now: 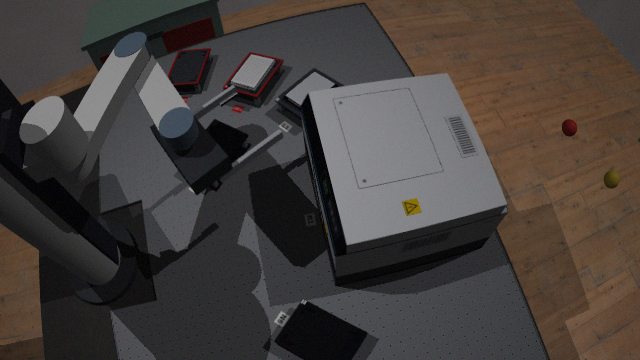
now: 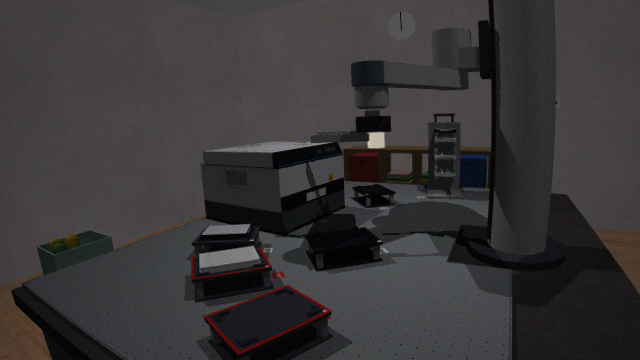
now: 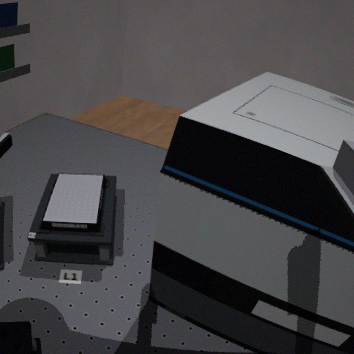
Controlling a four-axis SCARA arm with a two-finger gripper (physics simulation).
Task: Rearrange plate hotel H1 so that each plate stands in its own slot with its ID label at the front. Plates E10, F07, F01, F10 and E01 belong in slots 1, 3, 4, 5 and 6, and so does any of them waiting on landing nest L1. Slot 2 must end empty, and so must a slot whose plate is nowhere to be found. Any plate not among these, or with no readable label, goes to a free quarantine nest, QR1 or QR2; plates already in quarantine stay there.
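Frame: origin at the arm's base, x down, y right, z back, level; millimetres.
Seen in the pictures: gripper, between the fingertips: (image 1: 256, 109) (image 2: 314, 137) (image 3: 166, 135); arm's base, origin of its link: (image 1: 102, 262) (image 2: 515, 251).
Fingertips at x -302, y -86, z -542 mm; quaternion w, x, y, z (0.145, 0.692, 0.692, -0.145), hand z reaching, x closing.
Note:
Pixels of each thing's top centre, then the offset from my fingertips to it.
- landing nest L1, centre of its top: (image 3: 75, 200) (image 1: 310, 91) (image 2: 227, 233) dx +236, dy -211, dz -163 mm
- light-topped plate, centre of its top: (image 3: 74, 195) (image 1: 310, 89) (image 2: 226, 229) dx +225, dy -211, dz -163 mm
- white plate, centre of its top: (image 2: 228, 256) (image 1: 252, 70) dx +225, dy -349, dz -26 mm
- red-rimmed quarantine nest, centre of its top: (image 2: 228, 259) (image 1: 252, 71) dx +234, dy -349, dz -26 mm
- red-rimmed nest, centre of its top: (image 2: 266, 311) (image 1: 187, 65) dx +234, dy -478, dz +174 mm
- large white instrument, centre of its top: (image 1: 407, 144) (image 2: 271, 146) dx +39, dy +154, dz -268 mm
My gripper (image 1: 258, 110) (image 2: 313, 137) (image 3: 166, 135) is open and empty, held high; its fingers point toward landing nest L1 (image 1: 286, 106) (image 2: 199, 240) (image 3: 109, 220). A light-topped plate (image 1: 311, 89) (image 2: 227, 230) (image 3: 75, 197) sits on L1; its front label is too small to read. A white plate (image 1: 254, 71) (image 2: 230, 259) sits on one red-rimmed quarantine nest (image 1: 257, 93) (image 2: 195, 274). The other red-rimmed nest (image 1: 190, 66) (image 2: 267, 320) holds no plate. Plate hotel H1 (image 2: 431, 160) stands upright at the back; its slots show light edges, but no labels are readable.
A large white instrument (image 1: 390, 135) (image 2: 245, 185) (image 3: 225, 200) stands right beside L1. One dark nest (image 1: 227, 139) (image 2: 344, 241) lies near the arm. Another dark nest (image 1: 321, 331) (image 2: 374, 191) lies beyond the instrument. The arm's column (image 2: 522, 125) stands at the table's side.

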